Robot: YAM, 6 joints.
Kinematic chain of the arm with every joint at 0, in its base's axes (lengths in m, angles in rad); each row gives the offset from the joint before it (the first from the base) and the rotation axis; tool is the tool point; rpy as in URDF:
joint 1: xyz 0 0 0.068 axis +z
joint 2: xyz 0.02 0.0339 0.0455 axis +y
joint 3: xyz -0.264 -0.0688 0 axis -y
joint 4: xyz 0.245 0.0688 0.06 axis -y
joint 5: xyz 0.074 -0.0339 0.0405 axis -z
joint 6: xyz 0.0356 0 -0.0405 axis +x
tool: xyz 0 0 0 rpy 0 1.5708 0
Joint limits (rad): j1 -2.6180..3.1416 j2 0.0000..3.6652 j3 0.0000..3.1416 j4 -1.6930..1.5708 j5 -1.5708..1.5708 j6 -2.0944..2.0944
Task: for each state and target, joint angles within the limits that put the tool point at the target. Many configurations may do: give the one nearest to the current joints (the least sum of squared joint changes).
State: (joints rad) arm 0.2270 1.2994 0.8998 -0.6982 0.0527 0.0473
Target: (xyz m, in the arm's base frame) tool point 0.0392 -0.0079 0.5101
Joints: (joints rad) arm 0.0149 0.6304 1.4373 -0.5978 0.2406 0.0473
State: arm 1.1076 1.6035 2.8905 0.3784 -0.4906 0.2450
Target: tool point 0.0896 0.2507 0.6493
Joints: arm 1.1509 1.6365 2.2887 0.1756 -0.6096 0.2450
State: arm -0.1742 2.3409 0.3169 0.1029 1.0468 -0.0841
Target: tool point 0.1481 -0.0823 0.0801
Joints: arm -0.3044 1.5459 0.2748 -0.0244 1.2826 -0.0841
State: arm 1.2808 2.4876 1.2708 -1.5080 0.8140 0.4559
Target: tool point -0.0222 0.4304 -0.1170
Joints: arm 1.6784 2.9971 1.9950 -0.9094 0.7456 0.4559
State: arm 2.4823 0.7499 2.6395 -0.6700 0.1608 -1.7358
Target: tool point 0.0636 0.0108 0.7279
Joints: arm 3.1416 1.3598 2.8509 -0.0316 0.3082 -1.7358
